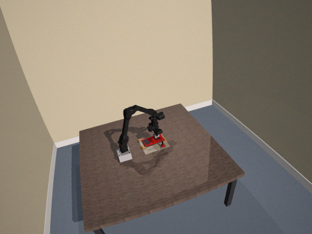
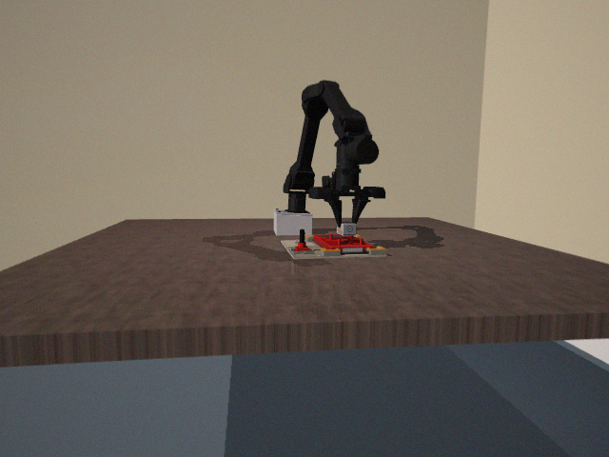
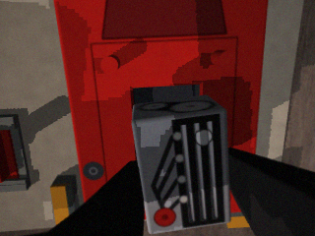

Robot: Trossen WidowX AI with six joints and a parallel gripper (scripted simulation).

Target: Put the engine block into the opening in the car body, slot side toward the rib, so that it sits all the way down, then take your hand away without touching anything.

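Right now my gripper tip is 10 mm above the grey engine block. From my gripper tip the other things lie so: black post (110 mm to the right, 30 mm below).
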